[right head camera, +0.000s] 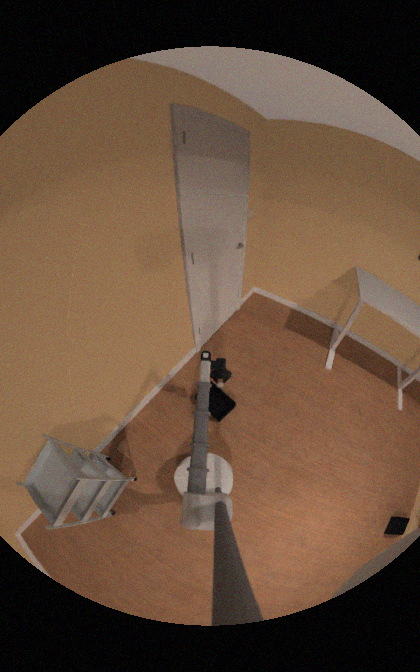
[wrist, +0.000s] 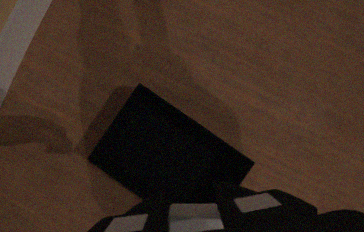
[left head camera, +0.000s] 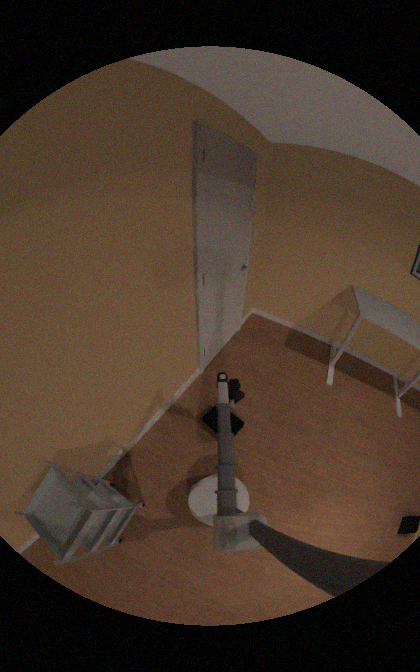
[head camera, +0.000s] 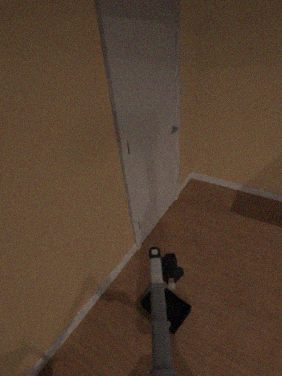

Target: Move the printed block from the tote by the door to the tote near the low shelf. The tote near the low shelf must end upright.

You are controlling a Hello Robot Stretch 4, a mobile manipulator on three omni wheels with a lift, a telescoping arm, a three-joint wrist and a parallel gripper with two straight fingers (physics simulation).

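Places are measured from the robot's base along level axes (x right, y ahead, z up), in millimetres.
Pixels of known places: gripper, fingertip midpoint: point(wrist: 191, 200) point(left head camera: 231, 402) point(head camera: 171, 282).
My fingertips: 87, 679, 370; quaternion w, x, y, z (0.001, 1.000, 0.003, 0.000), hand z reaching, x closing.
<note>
Behind a point stands the place of what it marks, as x, y, z.
My gripper point(head camera: 172, 281) @[87, 679, 370] point(right head camera: 220, 382) point(wrist: 191, 200) @[87, 679, 370] is shut on the printed block, which is small and light grey. The block point(head camera: 171, 284) @[86, 658, 383] point(left head camera: 233, 404) @[100, 657, 384] point(right head camera: 220, 384) point(wrist: 195, 218) @[88, 670, 383] shows between the fingertips at the bottom of the wrist view. The black tote by the door point(head camera: 179, 309) @[152, 655, -24] point(left head camera: 233, 424) @[150, 653, -25] point(right head camera: 221, 403) point(wrist: 170, 145) @[50, 689, -25] stands on the floor. The gripper is raised above it, at its far edge in the head view. The arm covers part of this tote. A second black tote point(left head camera: 409, 524) point(right head camera: 396, 525) is small at the far right; its tilt is hard to tell.
A grey door point(head camera: 145, 100) @[20, 1499, 1241] point(left head camera: 222, 225) @[19, 1497, 1348] point(right head camera: 212, 215) is in the wall beyond the gripper. A grey tiered cart point(left head camera: 57, 497) @[-837, -152, 634] point(right head camera: 50, 477) stands by the left wall. A white table point(left head camera: 385, 312) @[1670, 1129, 923] point(right head camera: 387, 297) stands at the right wall. The round white base is under the arm.
</note>
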